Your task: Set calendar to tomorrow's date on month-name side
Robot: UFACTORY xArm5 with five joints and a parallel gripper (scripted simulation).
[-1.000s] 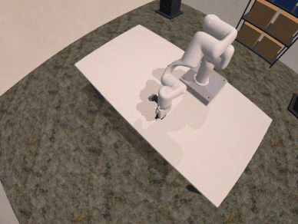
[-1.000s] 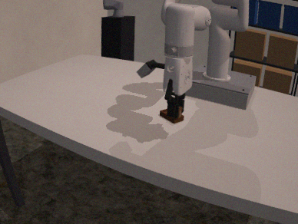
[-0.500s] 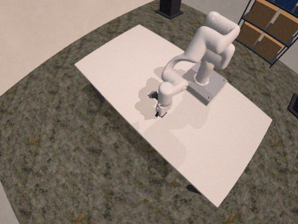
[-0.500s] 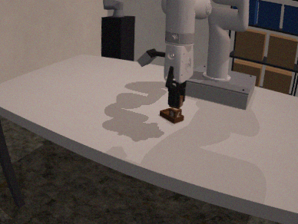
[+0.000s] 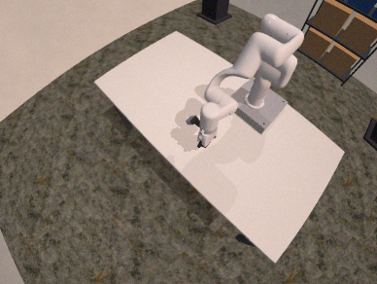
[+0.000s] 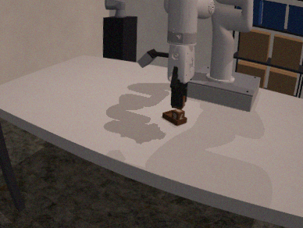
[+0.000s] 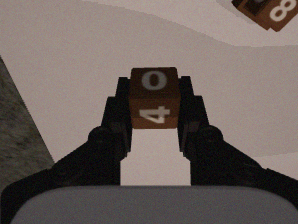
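The tray lies 120 mm below my hand, 110 mm behind it and 50 mm to the right of it. Also, from my hand: brown wooden cube: 10 mm below.
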